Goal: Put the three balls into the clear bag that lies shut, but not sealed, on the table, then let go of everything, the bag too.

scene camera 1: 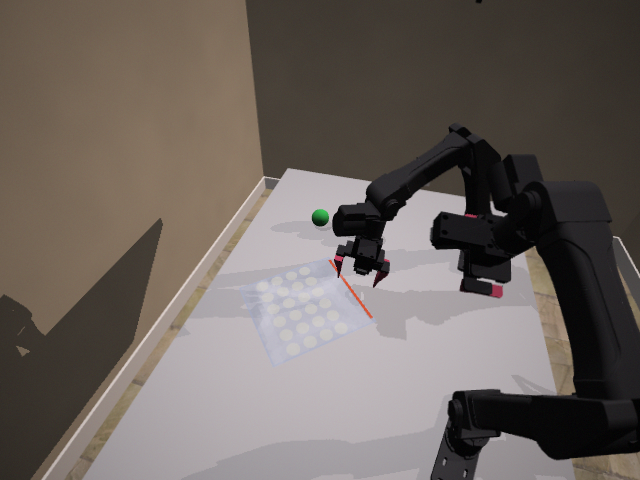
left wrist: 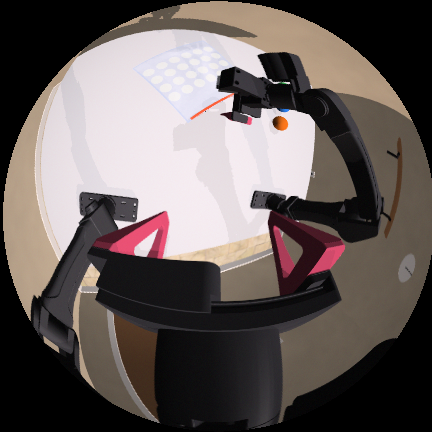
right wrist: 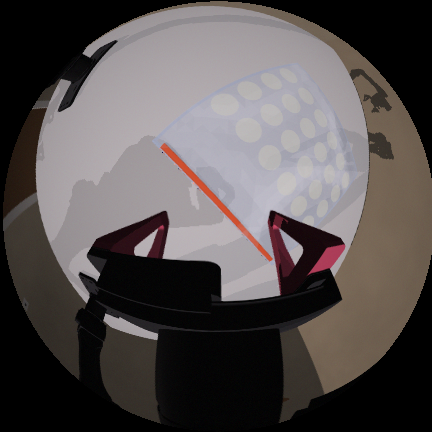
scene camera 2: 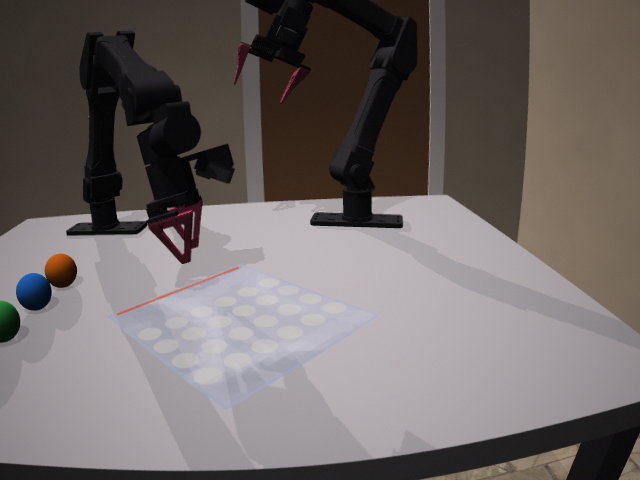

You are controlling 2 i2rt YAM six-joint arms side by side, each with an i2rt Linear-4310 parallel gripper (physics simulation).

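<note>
The clear bag point(scene camera 1: 310, 310) point(scene camera 2: 227, 330) point(left wrist: 182, 72) point(right wrist: 215, 145) lies flat on the table, with pale dots and a red-orange strip point(scene camera 1: 351, 289) point(scene camera 2: 178, 290) point(left wrist: 212, 106) point(right wrist: 217, 202) along one edge. A green ball point(scene camera 1: 320, 217) point(scene camera 2: 7, 321), a blue ball point(scene camera 2: 33, 291) point(left wrist: 284, 109) and an orange ball point(scene camera 2: 61, 270) point(left wrist: 280, 123) stand in a row beyond the bag's side. The right arm hides blue and orange in scene camera 1. My right gripper point(scene camera 1: 356, 281) point(scene camera 2: 190, 254) point(right wrist: 217, 215) is open and empty, low above the strip side. My left gripper point(scene camera 2: 258, 92) point(left wrist: 217, 216) is open and empty, high above the table.
The table point(scene camera 1: 413, 361) point(scene camera 2: 465, 361) carries both arm bases, the left one point(scene camera 2: 356, 220) and the right one point(scene camera 2: 105, 228), on the side facing the strip. A wall point(scene camera 1: 129, 129) runs beside the table in scene camera 1. Arm shadows cross the bag and table.
</note>
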